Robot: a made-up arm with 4 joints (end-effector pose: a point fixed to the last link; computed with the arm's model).
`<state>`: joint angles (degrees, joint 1 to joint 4).
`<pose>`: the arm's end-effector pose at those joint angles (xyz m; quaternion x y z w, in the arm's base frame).
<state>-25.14 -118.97 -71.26 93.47</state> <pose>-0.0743 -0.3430 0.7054 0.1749 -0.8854 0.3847 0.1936</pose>
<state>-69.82 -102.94 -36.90 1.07</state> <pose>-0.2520 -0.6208 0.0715 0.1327 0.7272 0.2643 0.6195</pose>
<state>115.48 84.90 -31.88 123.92</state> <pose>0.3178 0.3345 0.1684 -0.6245 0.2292 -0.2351 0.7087</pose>
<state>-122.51 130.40 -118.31 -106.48</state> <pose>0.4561 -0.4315 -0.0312 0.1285 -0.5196 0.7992 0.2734</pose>
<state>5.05 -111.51 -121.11 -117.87</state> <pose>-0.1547 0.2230 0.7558 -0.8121 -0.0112 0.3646 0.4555</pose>
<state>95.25 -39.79 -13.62 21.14</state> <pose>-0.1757 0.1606 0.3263 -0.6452 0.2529 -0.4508 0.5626</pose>
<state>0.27 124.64 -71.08 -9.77</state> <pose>0.4805 -0.0538 0.4592 0.4891 -0.7509 -0.3111 0.3164</pose>
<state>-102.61 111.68 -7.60 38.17</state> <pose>0.3596 -0.4288 -0.3156 0.6640 -0.3598 -0.4768 0.4498</pose>
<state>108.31 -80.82 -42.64 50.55</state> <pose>-0.2786 0.5244 0.0797 -0.3665 0.2126 -0.8937 0.1477</pose>
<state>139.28 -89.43 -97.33 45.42</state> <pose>-0.2625 0.3104 -0.4732 0.3356 0.4405 0.8140 0.1755</pose>
